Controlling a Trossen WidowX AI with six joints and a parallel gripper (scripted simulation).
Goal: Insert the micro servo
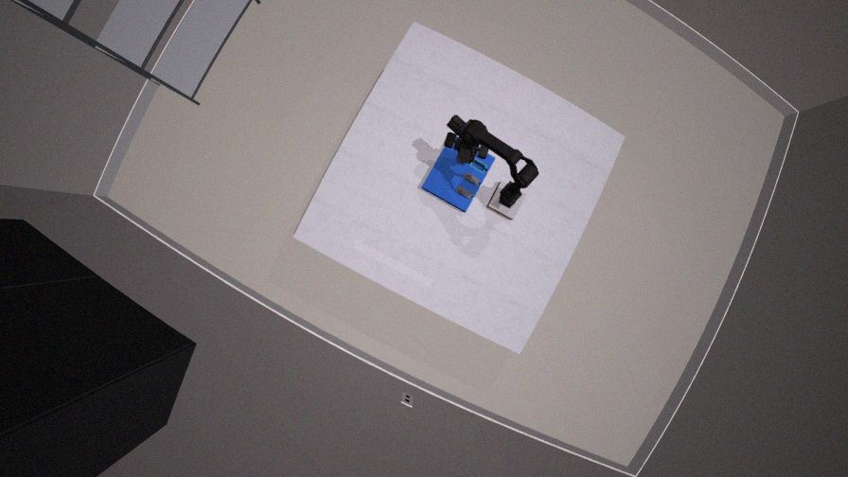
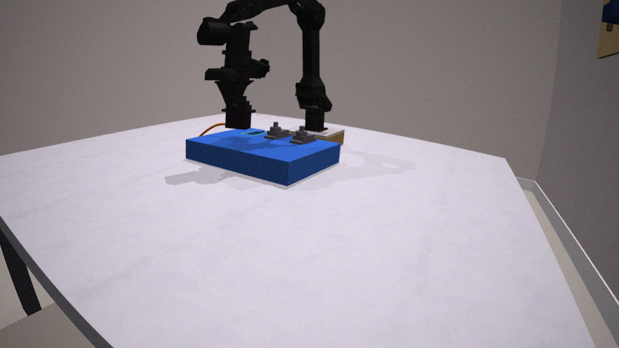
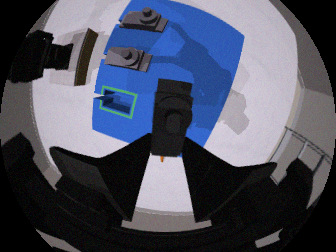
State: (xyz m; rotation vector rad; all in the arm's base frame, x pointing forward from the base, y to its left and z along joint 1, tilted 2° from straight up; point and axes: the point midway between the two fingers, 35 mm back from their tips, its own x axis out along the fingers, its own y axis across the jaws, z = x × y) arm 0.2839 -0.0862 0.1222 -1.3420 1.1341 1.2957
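Right now my gripper tip is 20 mm short of the blue deck, 70 mm to the right of it and 100 mm above it.
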